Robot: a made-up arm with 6 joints.
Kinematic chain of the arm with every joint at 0, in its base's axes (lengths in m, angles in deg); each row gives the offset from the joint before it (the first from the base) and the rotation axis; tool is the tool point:
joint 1: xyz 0 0 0.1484 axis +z
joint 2: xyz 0 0.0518 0 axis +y
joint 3: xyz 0 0 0.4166 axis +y
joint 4: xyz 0 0 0.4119 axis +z
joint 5: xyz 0 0 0 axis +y
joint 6: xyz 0 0 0.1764 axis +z
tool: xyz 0 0 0
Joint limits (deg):
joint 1: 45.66..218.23
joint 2: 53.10..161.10
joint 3: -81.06..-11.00
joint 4: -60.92..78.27
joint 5: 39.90..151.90
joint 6: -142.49..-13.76
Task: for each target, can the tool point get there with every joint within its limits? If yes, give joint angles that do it. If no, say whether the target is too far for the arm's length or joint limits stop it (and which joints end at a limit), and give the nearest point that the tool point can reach.
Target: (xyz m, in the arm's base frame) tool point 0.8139 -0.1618 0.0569
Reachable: no: joint limits stop it (at a limit: joint 1, joint 3, joint 4) | nearest point 0.5176 0.3913 0.0188 | short by 0.629 m
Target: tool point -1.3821 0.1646 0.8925
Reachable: no: too far | nearest point -0.8569 0.1021 0.6097 | short by 0.600 m
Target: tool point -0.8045 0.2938 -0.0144
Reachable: yes | joints 160.07 102.17 -24.29 -17.79 86.24 -26.00
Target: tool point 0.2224 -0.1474 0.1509
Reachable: no: joint limits stop it (at a limit: joint 1, joint 3, joint 4, joint 5) | nearest point 0.4018 0.3814 0.1761 | short by 0.559 m
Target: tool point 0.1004 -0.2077 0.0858
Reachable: no: joint limits stop it (at a limit: joint 1, joint 2, joint 3, joint 4, joint 5) | nearest point -0.2242 -0.3461 -0.2180 | short by 0.466 m
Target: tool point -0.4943 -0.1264 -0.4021
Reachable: yes | joints 176.14 146.46 -35.12 48.04 124.88 -54.89
